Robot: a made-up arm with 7 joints.
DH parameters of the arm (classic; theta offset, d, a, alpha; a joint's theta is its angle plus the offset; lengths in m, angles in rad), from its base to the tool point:
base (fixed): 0 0.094 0 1.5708
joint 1: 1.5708 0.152 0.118 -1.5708
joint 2: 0 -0.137 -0.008 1.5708
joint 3: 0 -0.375 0.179 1.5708
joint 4: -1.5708 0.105 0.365 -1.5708
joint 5: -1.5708 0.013 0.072 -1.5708
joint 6: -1.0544 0 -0.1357 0
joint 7: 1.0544 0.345 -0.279 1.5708
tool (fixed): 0 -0.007 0 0
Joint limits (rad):
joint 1: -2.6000..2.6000
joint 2: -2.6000..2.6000
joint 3: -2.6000..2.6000
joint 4: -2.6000..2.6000
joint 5: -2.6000..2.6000
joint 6: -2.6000..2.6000
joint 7: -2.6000..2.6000
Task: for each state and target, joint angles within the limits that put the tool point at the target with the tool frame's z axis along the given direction. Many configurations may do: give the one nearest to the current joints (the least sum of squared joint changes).
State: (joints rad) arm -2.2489 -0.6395 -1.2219 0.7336 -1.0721 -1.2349 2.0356
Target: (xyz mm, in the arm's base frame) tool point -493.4 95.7 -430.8 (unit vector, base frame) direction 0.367 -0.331 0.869
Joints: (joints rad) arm -2.3967 -0.2326 -0.9669 1.4846 -1.8263 -1.2079 2.4372
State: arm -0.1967 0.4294 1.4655 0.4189 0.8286 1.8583 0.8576
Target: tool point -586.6 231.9 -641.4 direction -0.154 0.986 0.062
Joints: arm -0.1473 0.6739 2.1705 0.3849 0.7699 1.9102 0.1779
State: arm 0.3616 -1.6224 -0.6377 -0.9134 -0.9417 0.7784 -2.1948
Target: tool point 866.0 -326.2 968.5 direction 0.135 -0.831 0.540
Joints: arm -0.4514 -2.0090 -0.3574 -0.2104 -1.1953 1.0949 -2.0030
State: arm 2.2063 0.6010 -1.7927 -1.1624 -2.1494 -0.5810 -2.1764
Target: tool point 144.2 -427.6 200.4 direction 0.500 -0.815 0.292
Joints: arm 2.2960 1.4477 -1.4414 -0.4757 -2.6000 0.0426 -1.6015
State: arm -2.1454 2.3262 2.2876 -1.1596 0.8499 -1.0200 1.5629
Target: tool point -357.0 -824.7 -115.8 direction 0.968 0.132 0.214
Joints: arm -2.3206 2.5671 1.8992 -0.3490 1.4067 -1.6899 0.9015
